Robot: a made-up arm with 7 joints.
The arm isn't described. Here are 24 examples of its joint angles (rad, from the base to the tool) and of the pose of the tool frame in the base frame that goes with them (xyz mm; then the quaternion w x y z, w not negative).
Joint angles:
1: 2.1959 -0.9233 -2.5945 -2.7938 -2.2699 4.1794 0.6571
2: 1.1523 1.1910 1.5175 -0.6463 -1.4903 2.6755 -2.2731
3: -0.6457 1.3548 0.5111 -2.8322 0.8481 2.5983 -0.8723
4: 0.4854 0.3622 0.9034 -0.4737 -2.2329 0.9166 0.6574
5: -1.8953 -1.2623 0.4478 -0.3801 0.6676 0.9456 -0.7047
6: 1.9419 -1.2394 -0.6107 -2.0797 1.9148 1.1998 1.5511
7: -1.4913 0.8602 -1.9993 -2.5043 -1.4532 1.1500 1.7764
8: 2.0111 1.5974 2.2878 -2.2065 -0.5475 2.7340 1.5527
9: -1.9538 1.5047 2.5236 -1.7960 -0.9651 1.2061 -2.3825
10: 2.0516 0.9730 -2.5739 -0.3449 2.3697 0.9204 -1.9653
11: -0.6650 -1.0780 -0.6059 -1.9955 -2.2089 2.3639 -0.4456
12: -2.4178 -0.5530 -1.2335 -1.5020 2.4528 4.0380 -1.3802
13: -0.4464 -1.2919 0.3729 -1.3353 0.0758 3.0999 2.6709
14: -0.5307 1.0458 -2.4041 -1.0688 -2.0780 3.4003 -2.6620
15: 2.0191 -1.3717 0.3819 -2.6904 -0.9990 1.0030 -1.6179
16: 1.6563 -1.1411 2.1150 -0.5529 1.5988 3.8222 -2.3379
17: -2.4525 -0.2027 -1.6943 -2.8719 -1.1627 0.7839 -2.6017
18: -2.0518 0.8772 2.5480 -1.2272 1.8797 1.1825 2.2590
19: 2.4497 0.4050 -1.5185 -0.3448 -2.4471 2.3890 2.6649
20: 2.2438 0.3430 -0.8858 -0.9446 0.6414 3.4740 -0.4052
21: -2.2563 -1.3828 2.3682 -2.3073 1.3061 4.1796 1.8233
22: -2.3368 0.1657 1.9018 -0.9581 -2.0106 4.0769 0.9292
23: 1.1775 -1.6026 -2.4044 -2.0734 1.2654 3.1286 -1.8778
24: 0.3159 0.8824 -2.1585 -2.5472 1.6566 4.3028 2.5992
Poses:
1: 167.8 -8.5 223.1 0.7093 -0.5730 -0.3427 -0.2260
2: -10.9 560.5 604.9 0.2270 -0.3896 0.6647 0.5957
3: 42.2 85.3 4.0 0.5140 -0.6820 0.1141 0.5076
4: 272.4 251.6 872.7 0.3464 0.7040 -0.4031 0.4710
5: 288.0 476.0 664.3 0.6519 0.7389 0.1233 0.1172
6: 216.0 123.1 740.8 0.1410 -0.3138 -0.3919 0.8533
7: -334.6 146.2 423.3 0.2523 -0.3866 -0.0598 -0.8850
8: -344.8 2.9 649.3 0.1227 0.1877 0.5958 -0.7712
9: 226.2 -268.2 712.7 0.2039 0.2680 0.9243 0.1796
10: -154.1 492.6 738.0 0.0145 -0.2853 0.9521 0.1094
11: -44.8 -224.6 713.8 0.7751 0.5541 -0.1277 -0.2754
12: -139.0 290.1 583.6 0.4063 -0.8209 -0.3593 0.1787
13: -282.7 269.0 766.2 0.9137 -0.1806 0.0463 -0.3611
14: 76.9 -371.3 672.5 0.7012 0.1753 -0.3931 0.5684
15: -131.2 125.7 572.2 0.6024 -0.0153 0.7972 0.0373
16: -131.0 -464.2 513.5 0.8179 0.4091 -0.2275 -0.3346
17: -82.4 200.8 165.6 0.3077 -0.4833 0.1665 -0.8025
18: 142.7 -191.0 903.4 0.3978 -0.6377 -0.0598 0.6569
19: -104.8 334.9 855.9 0.5243 0.0955 0.0706 -0.8432
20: -3.3 337.3 780.7 0.5761 -0.3343 -0.2596 -0.6992
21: 300.0 -24.0 165.2 0.1481 -0.2959 0.5735 -0.7494
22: 196.4 -102.8 743.7 0.3504 0.4192 0.4681 0.6946
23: 125.0 -220.8 -54.6 0.3379 -0.7519 0.4963 -0.2724
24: 13.9 -195.4 505.5 0.1442 0.5184 -0.1502 -0.8294
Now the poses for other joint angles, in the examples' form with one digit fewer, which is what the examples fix.
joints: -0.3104 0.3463 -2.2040 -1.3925 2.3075 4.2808 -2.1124
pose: -141 -182 683 0.623 -0.108 -0.769 -0.094
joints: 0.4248 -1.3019 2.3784 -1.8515 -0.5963 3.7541 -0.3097
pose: -423 48 110 0.186 0.578 -0.750 -0.262
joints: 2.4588 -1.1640 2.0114 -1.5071 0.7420 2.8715 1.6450
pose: 67 -574 369 0.197 -0.093 -0.885 0.411
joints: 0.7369 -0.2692 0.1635 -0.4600 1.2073 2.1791 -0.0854
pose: 19 -19 984 0.744 -0.300 -0.418 -0.426
